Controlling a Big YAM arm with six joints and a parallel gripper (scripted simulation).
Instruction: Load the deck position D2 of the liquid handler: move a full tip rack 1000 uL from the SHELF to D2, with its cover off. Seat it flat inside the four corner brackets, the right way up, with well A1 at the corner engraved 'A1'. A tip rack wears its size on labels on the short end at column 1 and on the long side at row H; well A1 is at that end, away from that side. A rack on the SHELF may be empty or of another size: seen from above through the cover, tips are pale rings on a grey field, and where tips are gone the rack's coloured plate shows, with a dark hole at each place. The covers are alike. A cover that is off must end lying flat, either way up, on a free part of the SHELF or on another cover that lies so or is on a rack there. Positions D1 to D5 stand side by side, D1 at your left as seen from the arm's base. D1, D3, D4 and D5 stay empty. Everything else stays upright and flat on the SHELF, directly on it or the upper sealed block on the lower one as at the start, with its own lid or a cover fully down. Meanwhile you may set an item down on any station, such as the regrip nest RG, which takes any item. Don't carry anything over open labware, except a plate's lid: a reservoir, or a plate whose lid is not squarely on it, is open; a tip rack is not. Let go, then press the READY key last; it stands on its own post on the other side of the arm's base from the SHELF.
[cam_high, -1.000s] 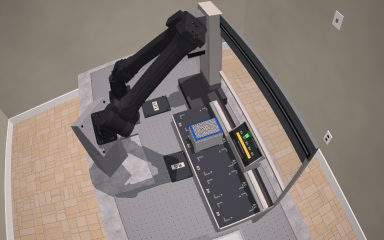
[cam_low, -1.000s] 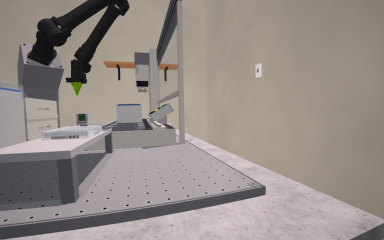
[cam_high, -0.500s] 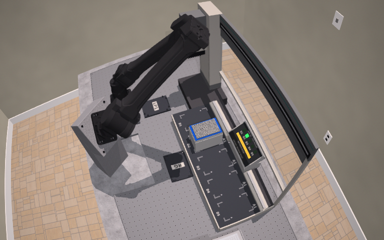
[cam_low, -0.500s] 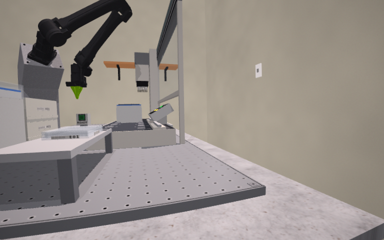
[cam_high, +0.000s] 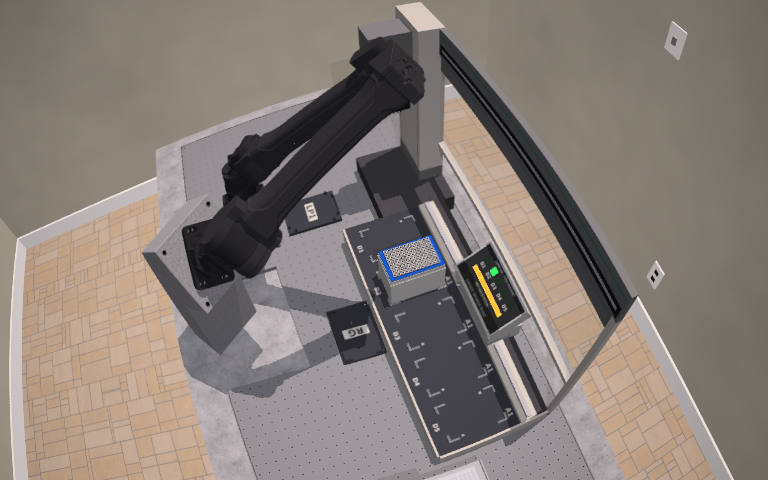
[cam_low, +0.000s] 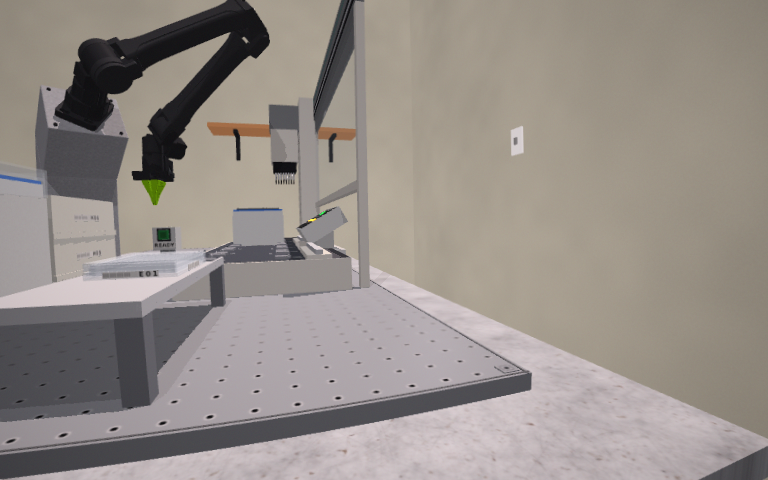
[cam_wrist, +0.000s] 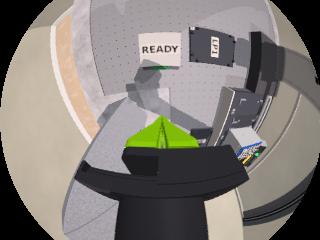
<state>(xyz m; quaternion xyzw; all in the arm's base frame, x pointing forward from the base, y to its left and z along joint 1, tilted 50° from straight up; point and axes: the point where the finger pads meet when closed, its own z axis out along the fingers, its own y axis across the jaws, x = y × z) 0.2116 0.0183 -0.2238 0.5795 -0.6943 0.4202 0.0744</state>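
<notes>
Right now the ready key is 20 mm ahead of my hand, 60 mm to the left of it and 100 mm below it. From my hand the other things lie so: gantry column (500 mm ahead, 10 mm to the left, 100 mm above); then pipetting head (420 mm ahead, 40 mm to the left, 200 mm above); then regrip nest (80 mm ahead, 290 mm to the right, 180 mm below).
</notes>
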